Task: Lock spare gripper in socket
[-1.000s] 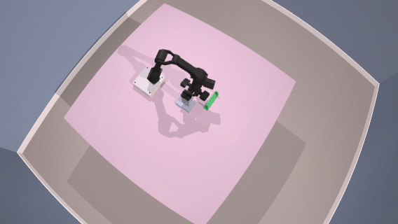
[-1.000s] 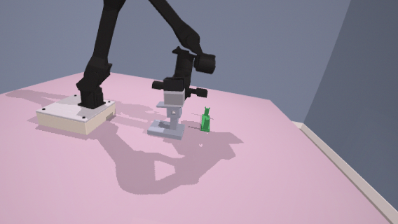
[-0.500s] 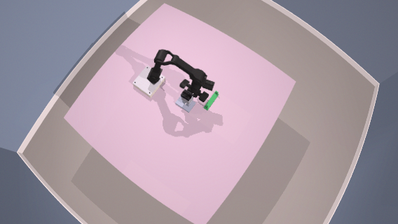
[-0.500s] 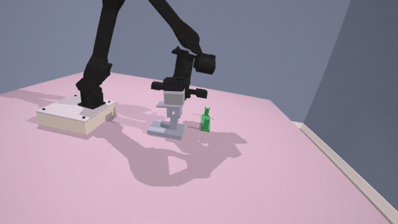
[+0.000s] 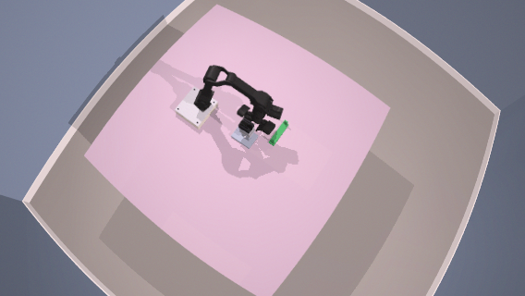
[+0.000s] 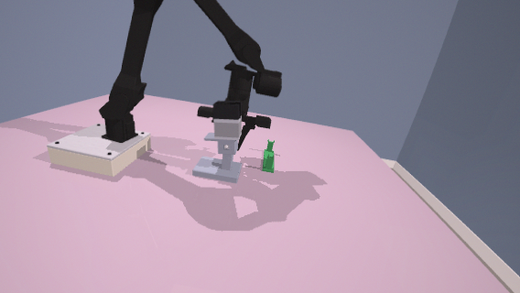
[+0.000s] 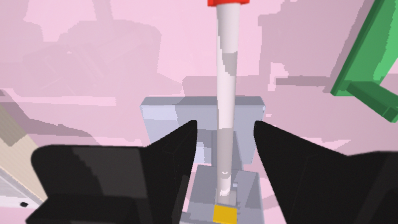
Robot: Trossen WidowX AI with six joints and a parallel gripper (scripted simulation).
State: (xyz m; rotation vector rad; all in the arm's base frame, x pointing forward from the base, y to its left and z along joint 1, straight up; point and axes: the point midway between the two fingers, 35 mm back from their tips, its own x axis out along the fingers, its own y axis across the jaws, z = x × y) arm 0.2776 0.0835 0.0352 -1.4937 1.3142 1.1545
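The mount socket lies 1 cm behind my gripper tip and 4 cm to the right of it. Round my gripper tip: green see-through block: 10 cm ahead, 8 cm to the left, 2 cm below; spare gripper: 4 cm to the right, 8 cm above.
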